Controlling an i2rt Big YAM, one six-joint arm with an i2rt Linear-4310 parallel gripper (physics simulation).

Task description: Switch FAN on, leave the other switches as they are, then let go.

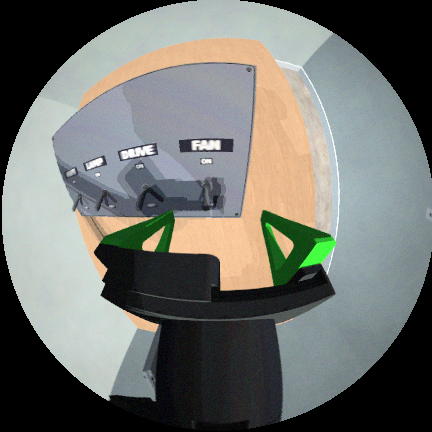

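Observation:
The FAN switch is a small dark lever near the lower right corner of the grey panel, below its FAN label and a small ON mark. Its lever points down, away from ON, and lies in shadow, so its exact tilt is hard to tell. My gripper is open, with nothing between its green fingers. The fingertips show below the panel's lower edge, one to each side of the FAN switch and apart from it.
The DRIVE switch, the LAMP switch and a leftmost switch stand in a row left of FAN, levers pointing down. The wooden table surrounds the panel. Shadows cross the panel.

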